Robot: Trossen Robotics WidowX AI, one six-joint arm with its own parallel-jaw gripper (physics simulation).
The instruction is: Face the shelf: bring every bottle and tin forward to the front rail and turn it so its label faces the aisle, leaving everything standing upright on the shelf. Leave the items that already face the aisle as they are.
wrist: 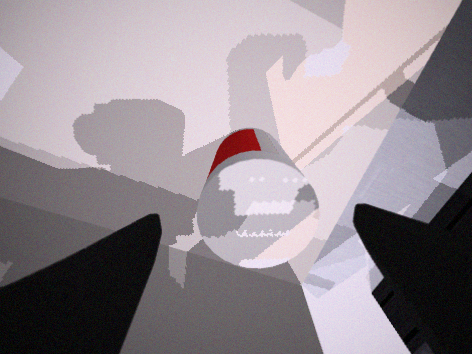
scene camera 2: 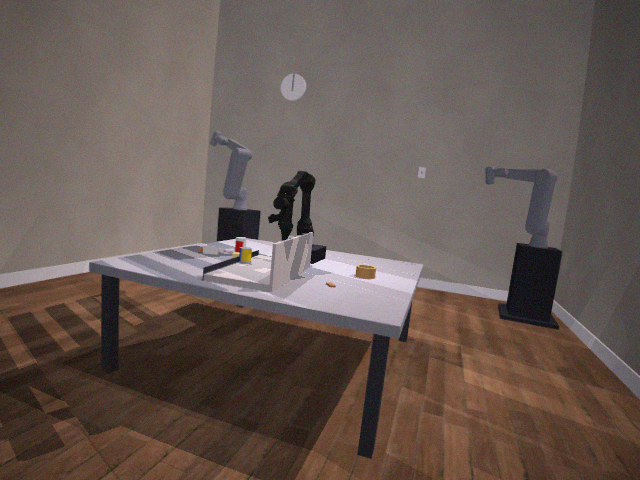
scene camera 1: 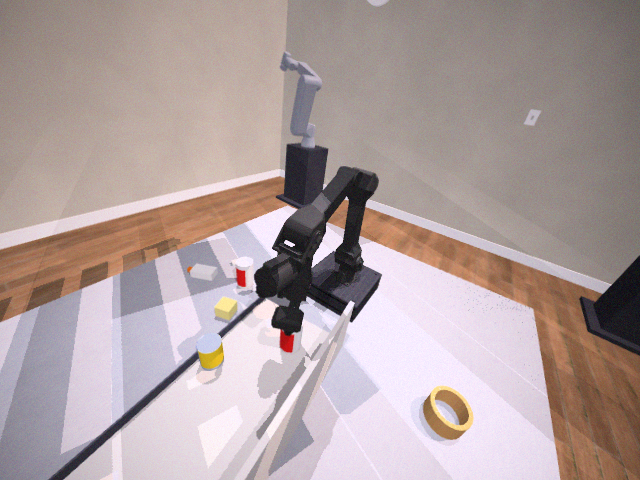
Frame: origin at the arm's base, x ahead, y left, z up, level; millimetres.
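Seen in the pictures: gripper, fingertip midpoint: point(wrist: 256, 217); arm's base, origin of the base link: point(scene camera 1: 345, 277).
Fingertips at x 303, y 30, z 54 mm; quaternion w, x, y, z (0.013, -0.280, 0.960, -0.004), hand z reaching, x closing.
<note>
Offsets run from my fingertips to a thing's top centre. "*": to the spot under its first point. Level surfaces: height alone.
A white tin with a red patch @[* dy +14, dx +25, dz -51 mm] point(scene camera 1: 287, 342) point(wrist: 239, 143) stands upright on the shelf board @[dz -102 mm] point(scene camera 1: 170, 428), near the back panel point(scene camera 1: 331, 347) point(scene camera 2: 281, 264). My gripper point(scene camera 1: 287, 326) point(wrist: 256, 217) is open over this tin, one finger on each side of its top in the wrist view. A tin with a yellow label @[dy -105, dx +164, dz -32 mm] point(scene camera 1: 210, 354) point(scene camera 2: 246, 255) stands upright at the dark front rail @[* dy -107, dx +320, dz -79 mm] point(scene camera 1: 139, 403) point(scene camera 2: 222, 265). Another red and white container @[dy -305, dx -79, dz -29 mm] point(scene camera 1: 244, 274) point(scene camera 2: 240, 244) stands upright beyond the rail's far end. The gripper's fingertips are hidden behind the panel in scene camera 2.
A yellow block @[dy -234, dx +43, dz -90 mm] point(scene camera 1: 225, 308) and a white bottle with an orange cap @[dy -449, dx +7, dz -100 mm] point(scene camera 1: 204, 271), lying down, are on the table outside the rail. A tan ring @[dy +392, dx -134, dz -78 mm] point(scene camera 1: 437, 422) point(scene camera 2: 365, 274) and a small orange piece @[dy +332, dx +164, dz -120 mm] point(scene camera 2: 330, 284) lie behind the back panel, which stands high near the arm.
</note>
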